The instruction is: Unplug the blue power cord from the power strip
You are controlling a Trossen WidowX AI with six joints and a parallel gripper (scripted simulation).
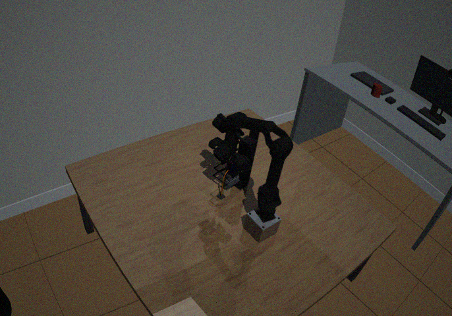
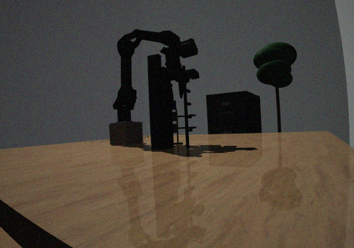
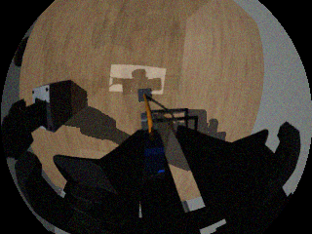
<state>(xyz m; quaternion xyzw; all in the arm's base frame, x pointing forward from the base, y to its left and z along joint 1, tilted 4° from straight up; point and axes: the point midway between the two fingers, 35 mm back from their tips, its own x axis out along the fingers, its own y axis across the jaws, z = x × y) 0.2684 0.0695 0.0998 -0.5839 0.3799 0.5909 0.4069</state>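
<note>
My gripper tip is now 6 cm to the left of the blue plug, 2 cm short of it and 2 cm above it.
</note>
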